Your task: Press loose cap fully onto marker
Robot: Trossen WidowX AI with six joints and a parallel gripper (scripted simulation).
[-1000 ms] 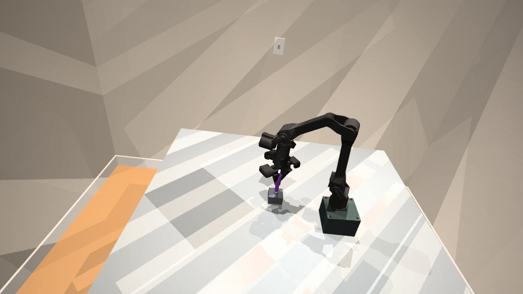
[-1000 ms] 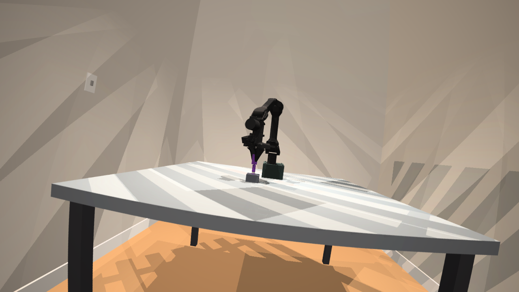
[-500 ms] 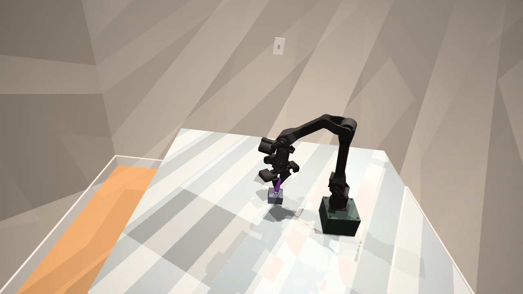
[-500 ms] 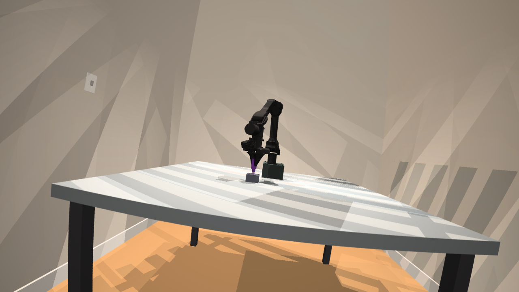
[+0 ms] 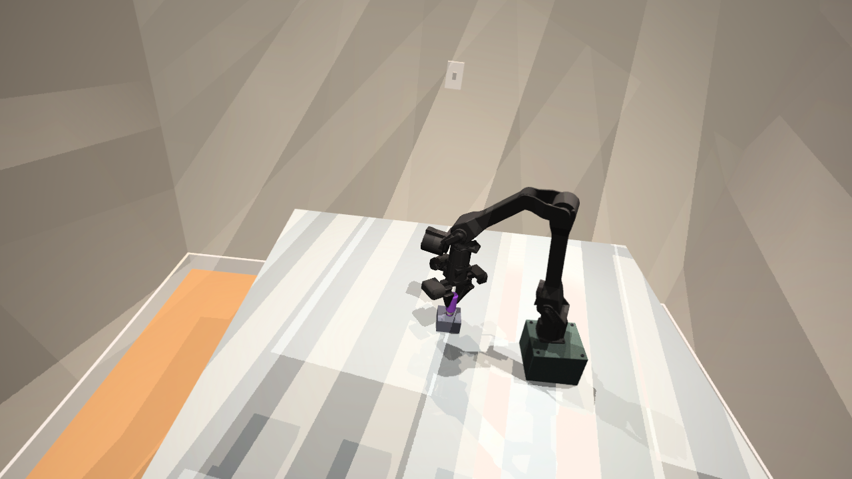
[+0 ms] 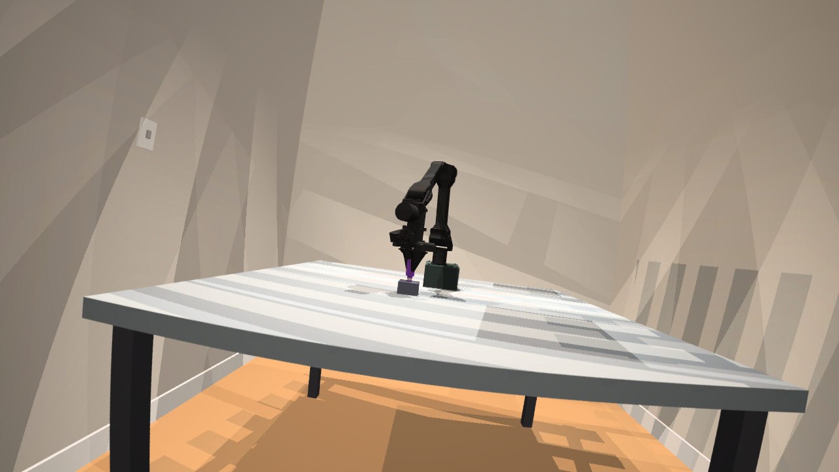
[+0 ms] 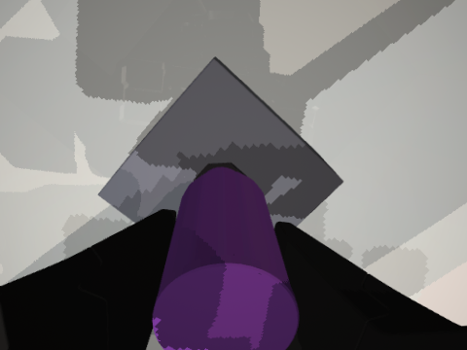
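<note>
My gripper tip is now 1 cm below the purple cap. Also, from my gripper tip: holder block 5 cm below.
</note>
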